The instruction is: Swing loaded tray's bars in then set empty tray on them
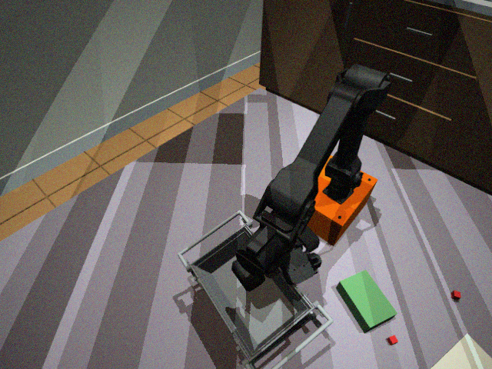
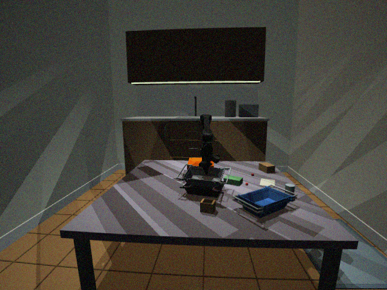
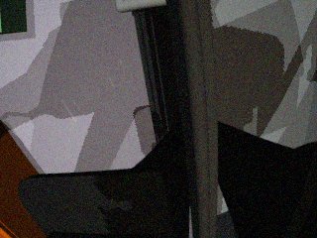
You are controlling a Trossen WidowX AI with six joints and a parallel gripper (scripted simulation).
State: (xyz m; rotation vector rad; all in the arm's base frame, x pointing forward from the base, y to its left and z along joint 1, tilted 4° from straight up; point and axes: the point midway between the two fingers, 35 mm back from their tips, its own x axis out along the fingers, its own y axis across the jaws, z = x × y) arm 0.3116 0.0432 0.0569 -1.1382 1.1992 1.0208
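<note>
Now: the tray 7 cm ahead of my gripper tip, 2 cm above it and 1 cm to the right of it. From my gripper tip the other things lie so: green block: 18 cm to the left, 15 cm behind, 9 cm below; then brown box: 29 cm ahead, 9 cm below, 3 cm to the left; then white sheet: 43 cm to the left, 18 cm behind, 10 cm below.
</note>
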